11 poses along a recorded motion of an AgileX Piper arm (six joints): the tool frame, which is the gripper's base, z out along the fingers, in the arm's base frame.
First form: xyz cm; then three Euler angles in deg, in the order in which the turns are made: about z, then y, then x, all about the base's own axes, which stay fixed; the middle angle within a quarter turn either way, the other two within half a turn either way.
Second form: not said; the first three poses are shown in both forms.
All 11 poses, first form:
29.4, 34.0, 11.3, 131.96, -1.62, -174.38
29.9, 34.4, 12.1, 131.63, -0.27, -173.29
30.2, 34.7, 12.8, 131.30, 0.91, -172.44
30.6, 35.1, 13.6, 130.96, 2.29, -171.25
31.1, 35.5, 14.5, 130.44, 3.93, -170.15
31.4, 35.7, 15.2, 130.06, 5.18, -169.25
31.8, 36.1, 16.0, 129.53, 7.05, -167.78
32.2, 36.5, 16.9, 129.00, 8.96, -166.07
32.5, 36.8, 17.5, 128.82, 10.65, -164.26
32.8, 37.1, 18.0, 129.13, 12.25, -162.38
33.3, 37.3, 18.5, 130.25, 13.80, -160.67
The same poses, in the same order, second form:
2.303, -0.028, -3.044, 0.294, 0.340, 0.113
2.297, -0.005, -3.024, 0.299, 0.344, 0.121
2.292, 0.016, -3.010, 0.302, 0.347, 0.128
2.286, 0.040, -2.989, 0.306, 0.351, 0.136
2.277, 0.069, -2.970, 0.311, 0.355, 0.145
2.270, 0.090, -2.954, 0.314, 0.357, 0.152
2.261, 0.123, -2.928, 0.318, 0.361, 0.160
2.251, 0.156, -2.898, 0.322, 0.365, 0.169
2.248, 0.186, -2.867, 0.325, 0.368, 0.175
2.254, 0.214, -2.834, 0.328, 0.371, 0.180
2.273, 0.241, -2.804, 0.333, 0.373, 0.185

